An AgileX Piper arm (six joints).
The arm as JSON. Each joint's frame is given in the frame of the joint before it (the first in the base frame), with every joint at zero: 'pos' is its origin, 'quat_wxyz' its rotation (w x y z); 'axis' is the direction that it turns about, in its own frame. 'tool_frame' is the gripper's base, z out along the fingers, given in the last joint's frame.
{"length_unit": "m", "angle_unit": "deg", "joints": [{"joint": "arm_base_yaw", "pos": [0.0, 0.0, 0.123], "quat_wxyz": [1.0, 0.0, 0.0, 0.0], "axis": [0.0, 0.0, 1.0]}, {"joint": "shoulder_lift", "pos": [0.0, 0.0, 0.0], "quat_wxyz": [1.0, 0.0, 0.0, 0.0], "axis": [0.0, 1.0, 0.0]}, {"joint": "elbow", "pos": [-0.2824, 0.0, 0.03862], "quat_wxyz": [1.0, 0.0, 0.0, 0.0], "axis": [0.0, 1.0, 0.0]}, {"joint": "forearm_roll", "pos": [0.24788, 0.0, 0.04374], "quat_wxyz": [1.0, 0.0, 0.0, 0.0], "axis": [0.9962, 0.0, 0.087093]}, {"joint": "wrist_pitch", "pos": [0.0, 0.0, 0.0], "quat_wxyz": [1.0, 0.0, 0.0, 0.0], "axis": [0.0, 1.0, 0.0]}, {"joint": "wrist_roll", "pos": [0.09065, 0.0, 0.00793], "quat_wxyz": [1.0, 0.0, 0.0, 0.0], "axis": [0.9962, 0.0, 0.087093]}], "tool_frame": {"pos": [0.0, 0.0, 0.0], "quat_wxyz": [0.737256, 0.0, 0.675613, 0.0]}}
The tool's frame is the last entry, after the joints.
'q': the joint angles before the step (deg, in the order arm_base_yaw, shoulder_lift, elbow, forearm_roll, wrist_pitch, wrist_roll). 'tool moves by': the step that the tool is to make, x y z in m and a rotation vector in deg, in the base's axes. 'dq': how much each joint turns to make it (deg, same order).
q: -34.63 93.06 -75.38 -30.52 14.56 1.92
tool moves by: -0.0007 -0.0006 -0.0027 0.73 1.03 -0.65
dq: 0.00 0.18 -0.01 0.18 1.26 -0.02
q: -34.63 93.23 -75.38 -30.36 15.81 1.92
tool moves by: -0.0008 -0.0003 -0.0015 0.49 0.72 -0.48
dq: 0.00 0.06 0.00 0.14 0.94 -0.04
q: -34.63 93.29 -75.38 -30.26 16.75 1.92
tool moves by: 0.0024 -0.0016 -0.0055 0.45 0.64 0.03
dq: 0.00 0.82 0.01 0.01 -0.06 -0.01
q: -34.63 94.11 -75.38 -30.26 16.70 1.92
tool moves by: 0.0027 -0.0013 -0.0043 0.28 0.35 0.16
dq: 0.04 0.76 -0.10 0.00 -0.25 0.00
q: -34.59 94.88 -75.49 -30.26 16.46 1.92
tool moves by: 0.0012 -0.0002 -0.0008 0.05 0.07 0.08
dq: 0.07 0.25 -0.16 0.00 -0.01 0.00
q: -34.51 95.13 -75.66 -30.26 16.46 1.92
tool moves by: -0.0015 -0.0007 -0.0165 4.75 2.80 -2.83
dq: 0.08 1.12 0.72 1.93 3.82 1.15
